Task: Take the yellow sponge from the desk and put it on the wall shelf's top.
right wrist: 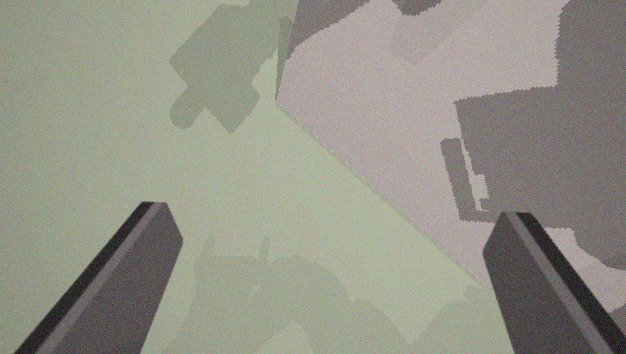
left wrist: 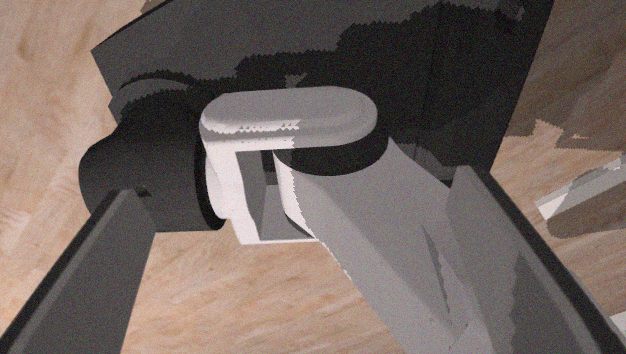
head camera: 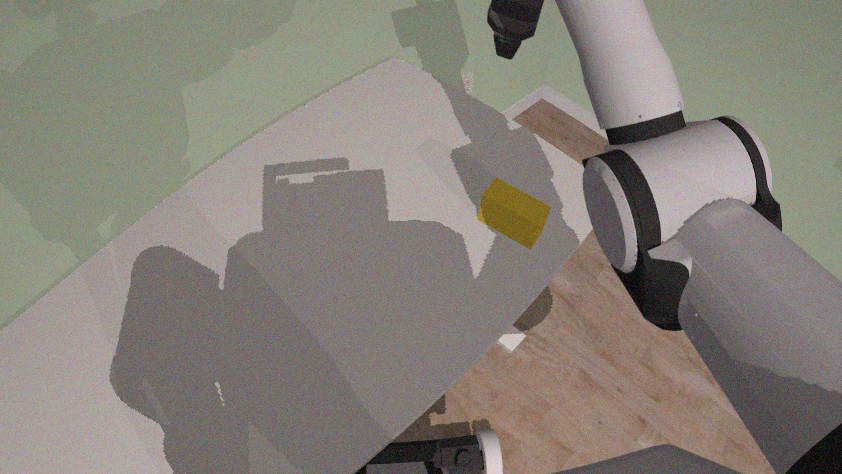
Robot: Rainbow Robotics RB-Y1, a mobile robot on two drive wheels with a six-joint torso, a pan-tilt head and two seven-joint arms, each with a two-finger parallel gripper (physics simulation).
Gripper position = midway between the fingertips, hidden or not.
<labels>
My left gripper shows in the left wrist view [295, 198]; in the right wrist view it is out of frame, in the head camera view it is out of frame. My right gripper shows in the right wrist view [327, 226] and in the head camera view [515, 22]; in the left wrist view it is out of frame. A yellow sponge shows in the head camera view [517, 215]; in the right wrist view it is out of frame, in the left wrist view it is out of frame.
</labels>
